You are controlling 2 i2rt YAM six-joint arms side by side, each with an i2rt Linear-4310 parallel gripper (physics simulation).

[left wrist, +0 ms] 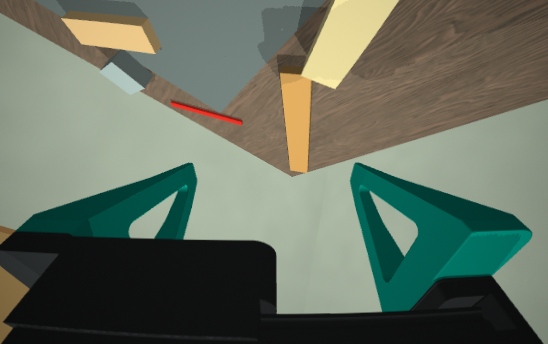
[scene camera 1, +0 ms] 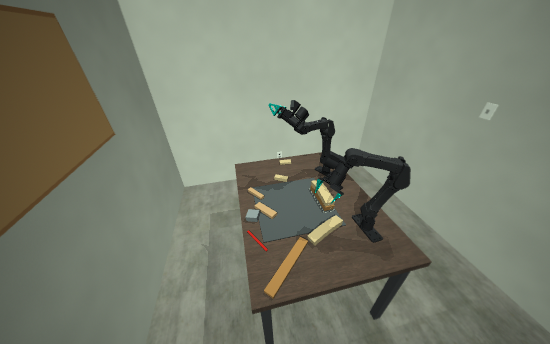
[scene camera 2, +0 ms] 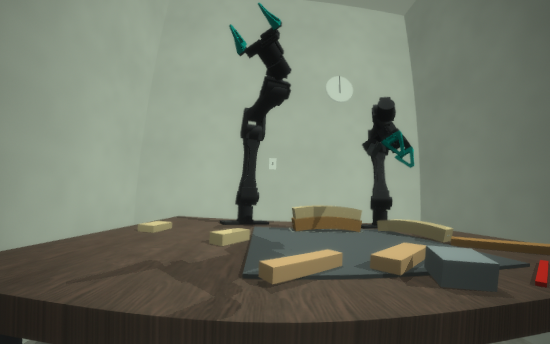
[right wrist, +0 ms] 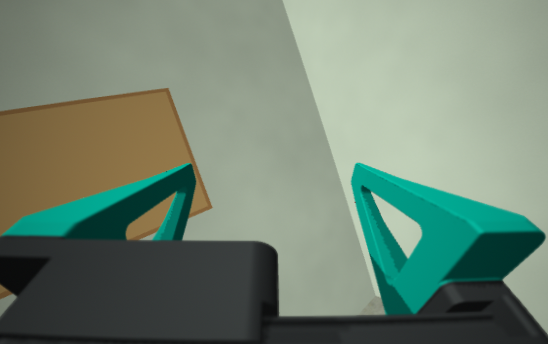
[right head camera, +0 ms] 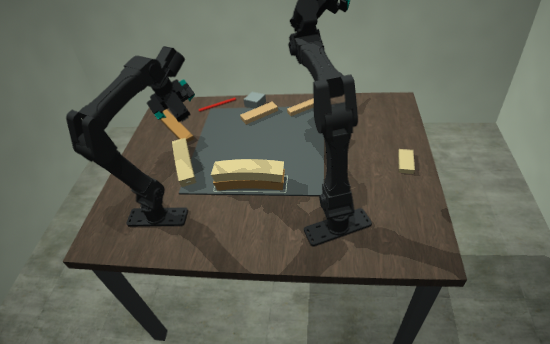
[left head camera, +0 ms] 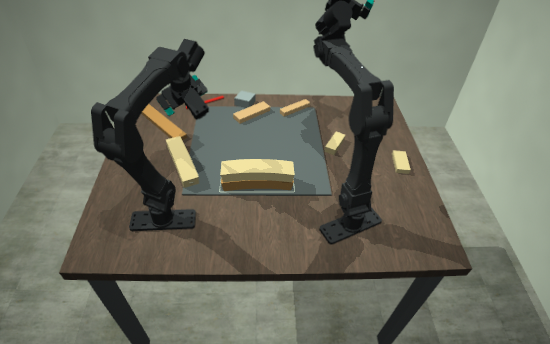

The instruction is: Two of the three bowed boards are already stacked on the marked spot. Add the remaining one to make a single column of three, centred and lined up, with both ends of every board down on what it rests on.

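Pixels of known places: left gripper, fingertip midpoint: (left wrist: 273, 171) (scene camera 1: 323, 197) (scene camera 2: 407, 161) (left head camera: 183, 104); right gripper, fingertip midpoint: (scene camera 1: 271, 104) (scene camera 2: 243, 14) (right wrist: 273, 172); left arm's base at its link origin: (scene camera 1: 366, 227) (right head camera: 157, 217) (left head camera: 163, 220); right arm's base at its link origin: (scene camera 1: 325, 172) (scene camera 2: 244, 223) (right head camera: 337, 227) (left head camera: 350, 225).
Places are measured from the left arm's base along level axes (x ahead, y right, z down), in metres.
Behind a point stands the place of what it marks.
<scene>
Two bowed boards are stacked on the outlined spot: a cream one (left head camera: 257, 167) @[x 0.129, y 0.302, z -0.092 m] (right head camera: 248, 167) @[x 0.129, y 0.308, z -0.093 m] (scene camera 2: 327, 212) @[x 0.168, y 0.310, z -0.071 m] on top of a brown-orange one (left head camera: 257, 185) @[x 0.106, y 0.301, z -0.032 m] (right head camera: 248, 185) @[x 0.106, y 0.301, z -0.031 m] (scene camera 2: 327, 224) @[x 0.169, y 0.309, z -0.031 m]. Their ends look roughly lined up. The third bowed board (left head camera: 182, 161) @[x 0.213, y 0.049, z -0.051 m] (right head camera: 182, 161) @[x 0.216, y 0.051, z -0.051 m] (scene camera 1: 325, 229) @[x 0.260, y 0.023, z -0.051 m] (scene camera 2: 415, 229) @[x 0.282, y 0.056, z -0.028 m] (left wrist: 347, 42) @[x 0.283, y 0.021, z -0.049 m], cream, lies arch-up at the mat's left edge in the head views, turned away from the stack's direction. My left gripper (left wrist: 273, 171) @[x 0.272, y 0.073, z -0.244 m] (left head camera: 182, 95) @[x 0.272, y 0.073, z -0.244 m] (right head camera: 172, 103) @[x 0.272, y 0.073, z -0.244 m] is open and empty, raised above the table beyond that board. My right gripper (right wrist: 273, 172) @[x 0.386, y 0.621, z -0.592 m] (scene camera 2: 245, 15) @[x 0.386, y 0.621, z -0.592 m] is open and empty, high up, pointing away.
A long flat orange plank (left head camera: 164, 121) @[x 0.486, y -0.051, z -0.019 m] (scene camera 1: 286, 267) @[x 0.532, y -0.104, z -0.018 m] (left wrist: 297, 120) @[x 0.470, y -0.047, z -0.018 m] ends close to the third board. A grey block (left head camera: 245, 98) @[x 0.602, y 0.278, z -0.041 m], a red stick (left head camera: 212, 101) @[x 0.642, y 0.135, z -0.002 m] and two tan blocks (left head camera: 251, 112) @[x 0.519, y 0.300, z -0.028 m] (left head camera: 295, 107) @[x 0.549, y 0.487, z -0.027 m] are at the back. Two cream blocks (left head camera: 335, 143) @[x 0.312, y 0.609, z -0.026 m] (left head camera: 401, 161) @[x 0.210, y 0.842, z -0.019 m] lie right of the mat (left head camera: 250, 145) @[x 0.338, y 0.288, z -0.006 m].
</scene>
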